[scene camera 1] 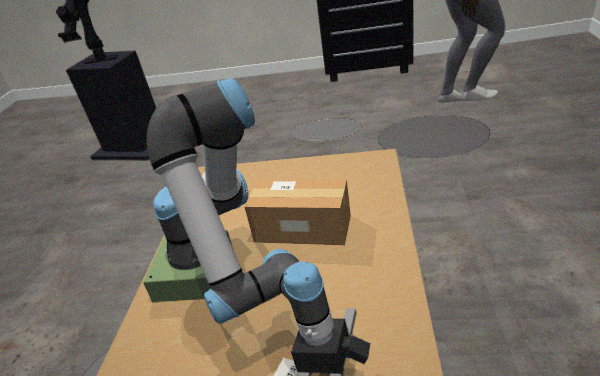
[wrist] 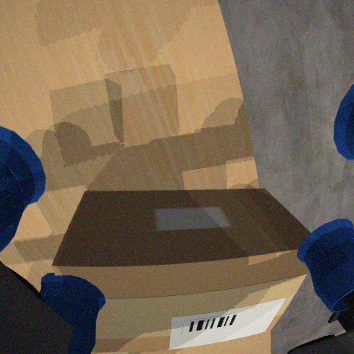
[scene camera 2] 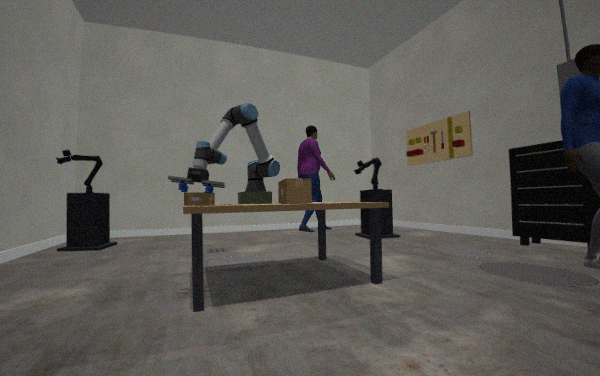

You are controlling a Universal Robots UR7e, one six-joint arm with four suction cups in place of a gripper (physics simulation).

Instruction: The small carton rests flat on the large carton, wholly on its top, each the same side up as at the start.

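Frame: origin at the arm's base, x down, y ahead, z right, level; centimetres.
Seen in the pictures: hand, its tool point: (wrist: 197, 218) (scene camera 2: 196, 192); arm's base, origin of its link: (scene camera 1: 192, 252) (scene camera 2: 255, 191).
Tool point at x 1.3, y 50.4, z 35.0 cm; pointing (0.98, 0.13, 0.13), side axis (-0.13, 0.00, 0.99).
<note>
Pixels of each thing's top centre, then the offset from my tool point to it.
- small carton, centre of its top: (wrist: 195, 315) (scene camera 1: 299, 369) (scene camera 2: 199, 192) dy -7.5, dx +0.0, dz -0.7 cm
- large carton, centre of its top: (scene camera 1: 296, 192) (scene camera 2: 293, 180) dy -21.7, dx -7.9, dz -58.6 cm
The small carton (scene camera 2: 198, 198) (wrist: 158, 239) lies flat on the wooden table (scene camera 1: 393, 283) (scene camera 2: 292, 207) at its near end, with its barcode label facing up. My suction gripper (scene camera 1: 318, 358) (scene camera 2: 196, 187) is directly over it, and its blue cups are down at the carton's top. The large carton (scene camera 1: 300, 214) (scene camera 2: 294, 190) stands apart in the middle of the table, with a taped top and a small white label.
The arm's green base (scene camera 1: 170, 283) (scene camera 2: 254, 197) sits on the table's left side beside the large carton. A person (scene camera 1: 474, 48) (scene camera 2: 310, 162) walks behind the table. A black drawer cabinet (scene camera 1: 365, 32) (scene camera 2: 530, 189) and black pedestals (scene camera 1: 113, 101) (scene camera 2: 87, 218) with small arms stand around the room.
</note>
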